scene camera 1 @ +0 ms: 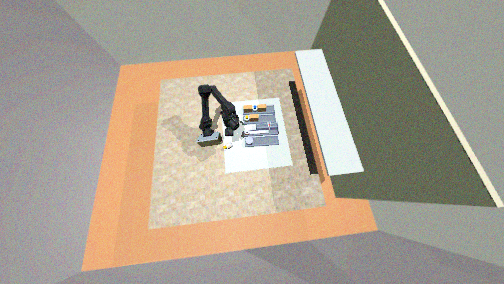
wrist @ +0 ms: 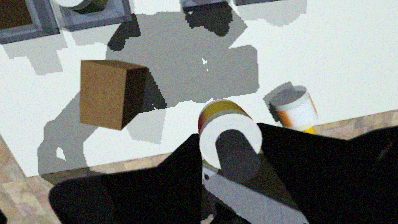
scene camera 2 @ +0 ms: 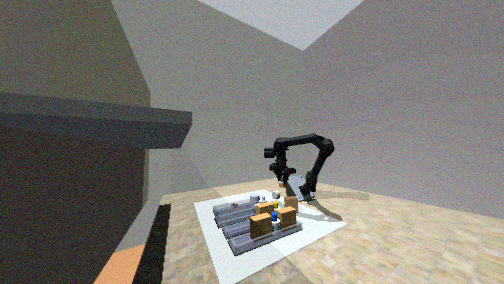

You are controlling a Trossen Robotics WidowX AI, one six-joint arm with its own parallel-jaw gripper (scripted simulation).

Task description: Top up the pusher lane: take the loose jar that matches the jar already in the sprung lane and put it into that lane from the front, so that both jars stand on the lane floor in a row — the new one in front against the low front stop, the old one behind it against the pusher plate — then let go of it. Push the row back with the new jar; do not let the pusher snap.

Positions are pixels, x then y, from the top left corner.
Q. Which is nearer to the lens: the jar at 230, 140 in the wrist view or the brown box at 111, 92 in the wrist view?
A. The jar.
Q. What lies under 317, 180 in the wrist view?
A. My gripper.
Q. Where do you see a white mat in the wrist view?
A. At 192, 60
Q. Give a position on a white mat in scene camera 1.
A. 238, 158
